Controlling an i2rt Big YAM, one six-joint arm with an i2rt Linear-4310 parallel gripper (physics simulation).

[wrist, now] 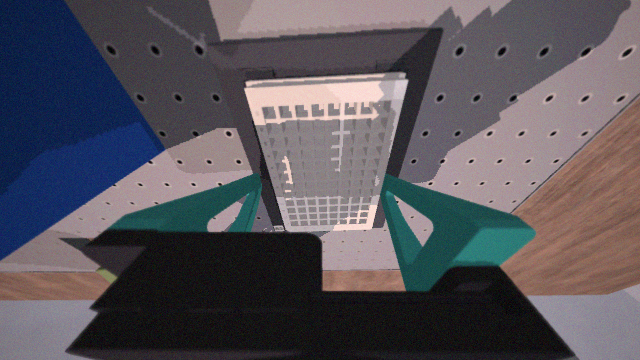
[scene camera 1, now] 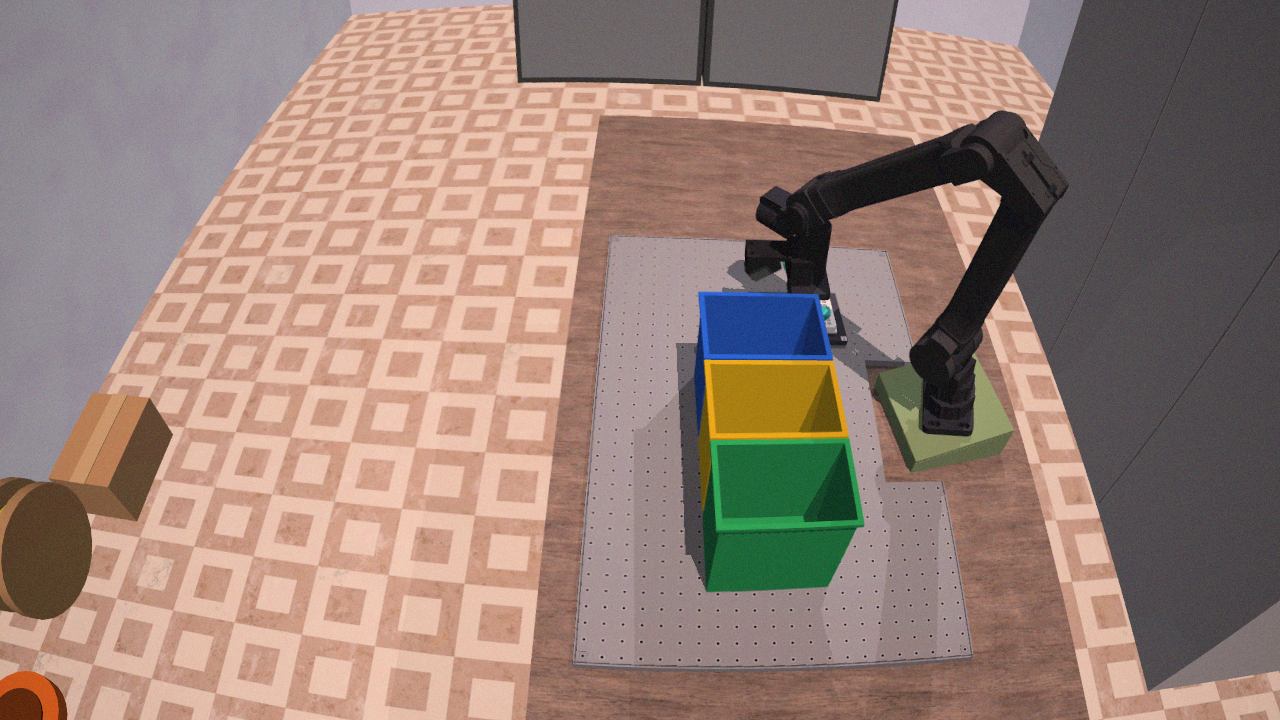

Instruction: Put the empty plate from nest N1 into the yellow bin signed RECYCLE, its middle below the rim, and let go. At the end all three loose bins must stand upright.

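Places are measured from the arm's base along level axes (x ahead, y left, z up), in millimetres.
Where they show: gripper, fingertip midpoint: (wrist: 320, 180); arm's base, link origin: (scene camera 1: 947, 404).
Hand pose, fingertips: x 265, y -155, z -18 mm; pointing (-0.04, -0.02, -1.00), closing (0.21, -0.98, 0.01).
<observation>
Things, the pixels of their top centre, and the offset from my fingertips. Level surfaces: height alone.
- white gridded plate, top centre: (wrist: 327, 180) (scene camera 1: 798, 309) 4 mm right, 6 mm ahead, 8 mm up
- dark nest, top centre: (wrist: 327, 171) (scene camera 1: 797, 314) 4 mm right, 7 mm ahead, 4 mm down
- yellow bin, top centre: (scene camera 1: 775, 397) 333 mm left, 25 mm ahead, 161 mm up
- blue bin, top centre: (scene camera 1: 764, 324) 204 mm left, 58 mm ahead, 161 mm up
- green bin, top centre: (scene camera 1: 787, 482) 461 mm left, 8 mm back, 161 mm up
- perforated grey board, surface height: 18 mm down
The white gridded plate (scene camera 1: 831, 327) (wrist: 325, 155) lies in a dark nest (scene camera 1: 841, 337) (wrist: 325, 52) beyond the blue bin; the nest's label is too small to read. My gripper (scene camera 1: 812, 304) (wrist: 320, 180) is open and empty. Its teal fingertips are at the plate's two long sides in the wrist view; their exact height and any contact cannot be told. The yellow bin (scene camera 1: 776, 398) stands upright between the blue bin (scene camera 1: 765, 325) (wrist: 55, 90) and the green bin (scene camera 1: 778, 559). Its inside looks empty, and its sign does not show.
The three bins stand in a tight row on the perforated grey board (scene camera 1: 644, 537) (wrist: 480, 150). The blue bin is close to the nest and hides part of it in the scene view. The arm's base stands on a green block (scene camera 1: 904, 429) right of the bins.
</observation>
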